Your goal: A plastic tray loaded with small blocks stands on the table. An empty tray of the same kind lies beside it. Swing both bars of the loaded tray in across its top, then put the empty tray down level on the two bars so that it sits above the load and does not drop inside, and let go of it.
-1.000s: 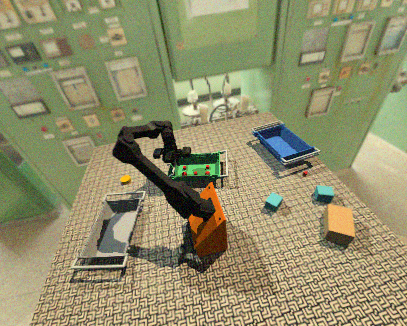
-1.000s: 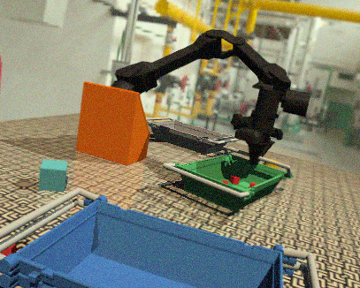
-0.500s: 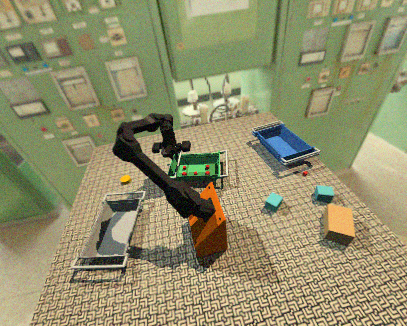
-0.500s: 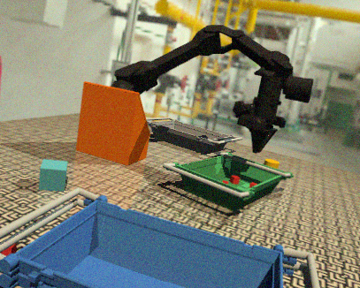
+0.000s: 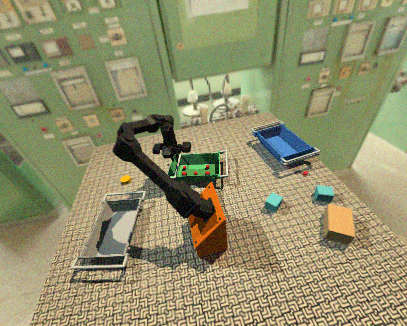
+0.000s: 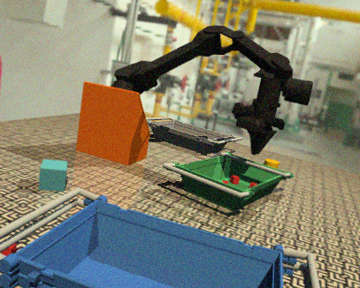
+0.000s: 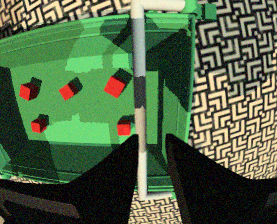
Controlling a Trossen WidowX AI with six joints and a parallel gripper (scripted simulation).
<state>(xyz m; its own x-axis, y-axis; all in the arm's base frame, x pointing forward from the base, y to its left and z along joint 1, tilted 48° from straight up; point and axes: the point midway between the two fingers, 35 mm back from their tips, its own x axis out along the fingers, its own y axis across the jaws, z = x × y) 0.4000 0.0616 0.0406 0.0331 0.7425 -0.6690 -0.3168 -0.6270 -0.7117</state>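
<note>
Now: gripper tip 27 cm past the dark grey tray, 31 cm to the right of it and 4 cm above it. From my gripper tip the other things lie so: orange box (53 cm behind, 53 cm to the right, 6 cm below); then yellow piece (4 cm ahead, 29 cm to the left, 8 cm below).
</note>
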